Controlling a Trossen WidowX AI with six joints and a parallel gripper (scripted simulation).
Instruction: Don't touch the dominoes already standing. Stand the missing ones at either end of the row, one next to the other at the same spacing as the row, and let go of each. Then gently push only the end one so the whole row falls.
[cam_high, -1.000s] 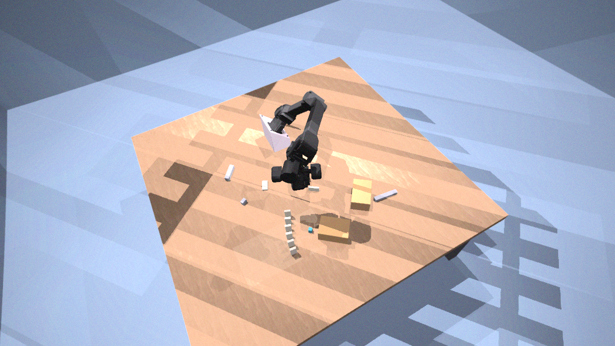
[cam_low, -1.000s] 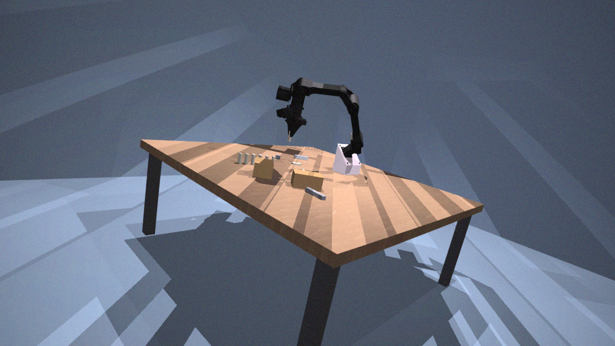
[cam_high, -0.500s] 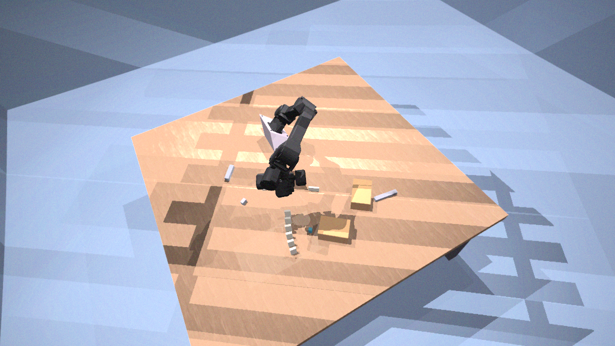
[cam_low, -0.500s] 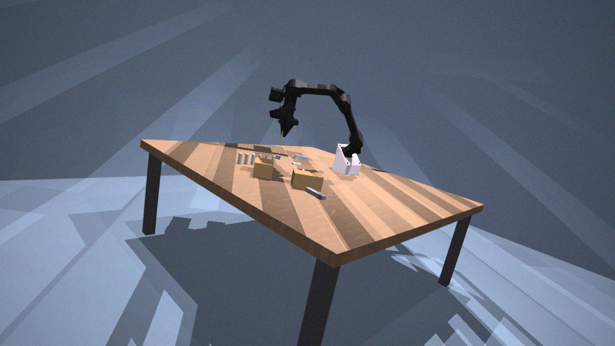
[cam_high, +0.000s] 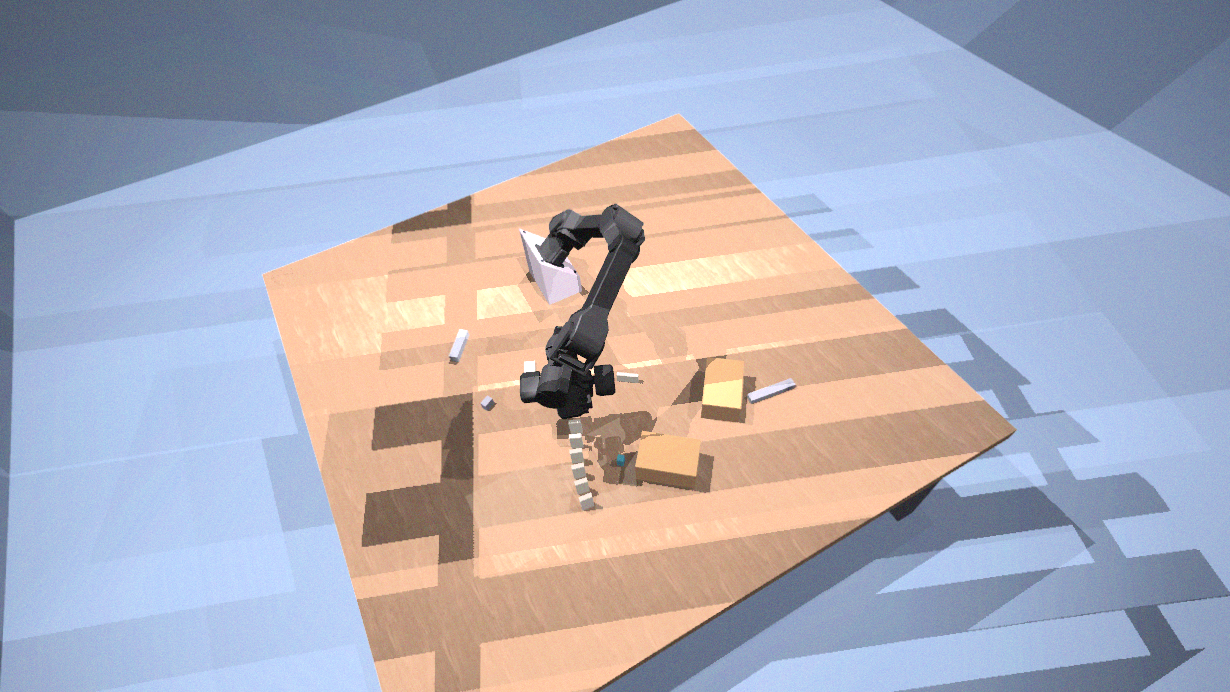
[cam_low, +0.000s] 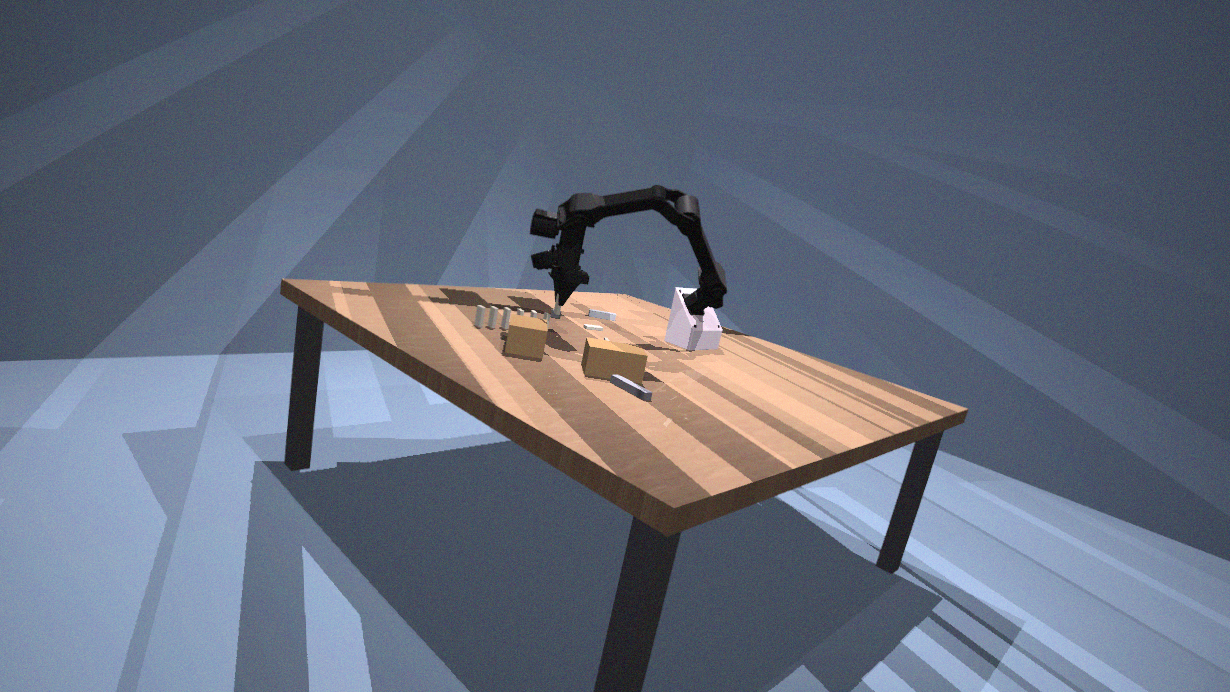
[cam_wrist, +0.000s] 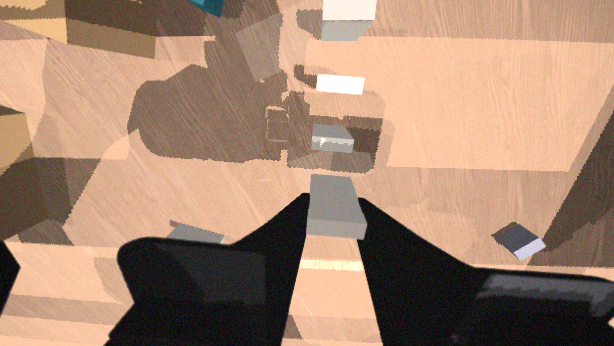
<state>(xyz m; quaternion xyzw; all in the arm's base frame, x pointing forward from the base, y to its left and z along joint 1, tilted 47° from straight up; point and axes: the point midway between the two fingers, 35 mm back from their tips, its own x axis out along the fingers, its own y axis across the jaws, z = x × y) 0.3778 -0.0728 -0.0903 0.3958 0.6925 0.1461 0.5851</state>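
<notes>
My gripper tip is now 13 cm past the grey cube, 16 cm to the left of it and 6 cm above it. Round my gripper tip: teal cube 13 cm ahead, 4 cm to the left, 6 cm below.
</notes>
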